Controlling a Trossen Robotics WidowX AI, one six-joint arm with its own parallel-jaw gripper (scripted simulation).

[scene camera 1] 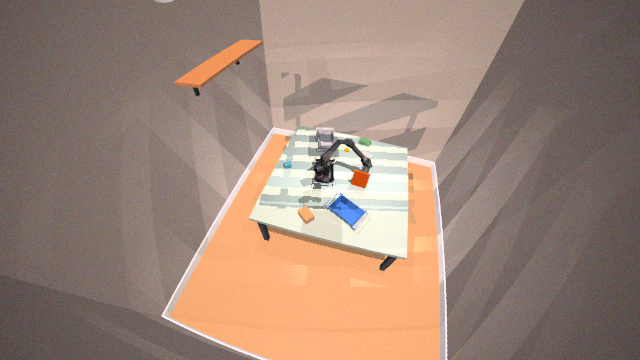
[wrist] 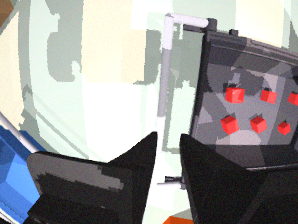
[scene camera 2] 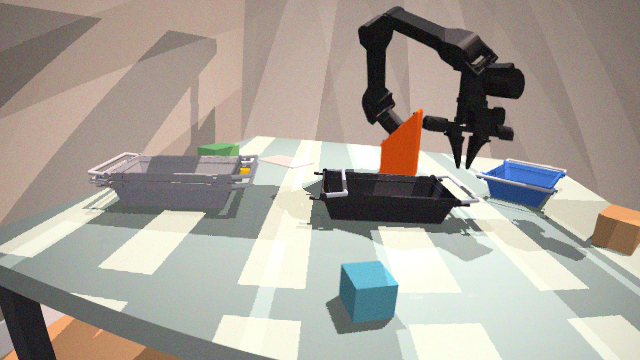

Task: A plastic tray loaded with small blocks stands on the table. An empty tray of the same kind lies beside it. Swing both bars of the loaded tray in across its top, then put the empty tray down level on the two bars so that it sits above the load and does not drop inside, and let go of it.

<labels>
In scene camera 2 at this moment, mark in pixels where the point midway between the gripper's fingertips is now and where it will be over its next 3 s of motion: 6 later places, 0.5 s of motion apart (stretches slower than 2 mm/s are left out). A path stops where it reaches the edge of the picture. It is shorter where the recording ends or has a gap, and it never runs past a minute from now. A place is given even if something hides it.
My gripper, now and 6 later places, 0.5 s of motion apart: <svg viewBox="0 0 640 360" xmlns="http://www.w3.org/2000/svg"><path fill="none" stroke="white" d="M462 169L462 187L457 189L440 181L429 179L432 172L439 120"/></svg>
</labels>
